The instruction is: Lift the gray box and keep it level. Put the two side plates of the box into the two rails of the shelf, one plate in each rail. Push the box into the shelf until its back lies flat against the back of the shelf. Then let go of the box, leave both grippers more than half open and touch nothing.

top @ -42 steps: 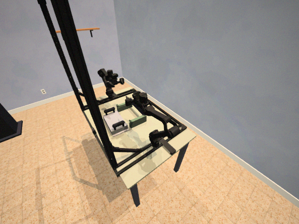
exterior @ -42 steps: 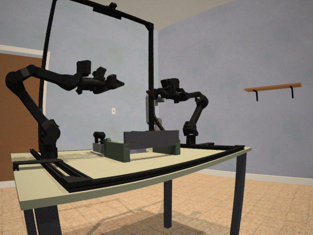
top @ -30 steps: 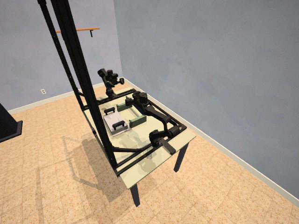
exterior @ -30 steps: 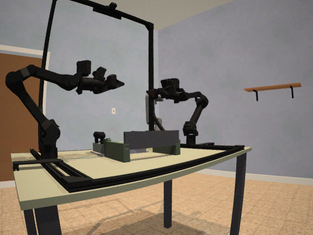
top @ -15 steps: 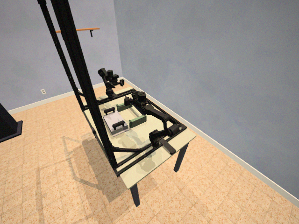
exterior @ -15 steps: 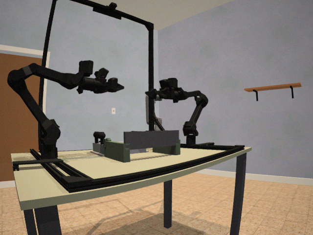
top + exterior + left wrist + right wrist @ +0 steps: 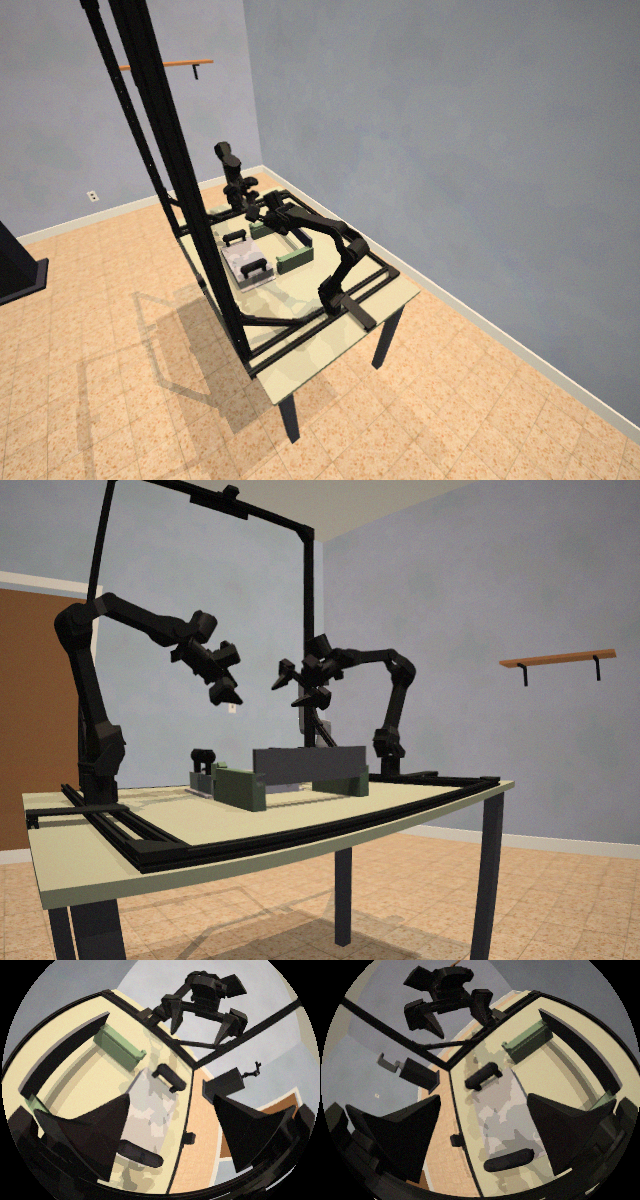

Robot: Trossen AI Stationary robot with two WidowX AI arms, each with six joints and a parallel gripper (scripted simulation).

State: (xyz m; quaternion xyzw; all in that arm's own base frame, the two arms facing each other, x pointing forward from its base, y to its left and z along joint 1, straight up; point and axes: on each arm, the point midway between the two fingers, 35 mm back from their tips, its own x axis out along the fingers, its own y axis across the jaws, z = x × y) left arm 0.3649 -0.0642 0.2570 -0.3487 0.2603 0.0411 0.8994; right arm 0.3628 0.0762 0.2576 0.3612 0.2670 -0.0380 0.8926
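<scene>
Right now the gray box is 80 mm behind my right hand, 90 mm to the left of it and 220 mm below it. Round my right hand: gray back plate (200 mm ahead, 100 mm to the left, 190 mm below).
Right now my left hand is 90 mm past the gray box, 100 mm to the left of it and 220 mm above it. From my left hand the other things lie so: gray back plate 190 mm ahead, 90 mm to the right, 190 mm below.
</scene>
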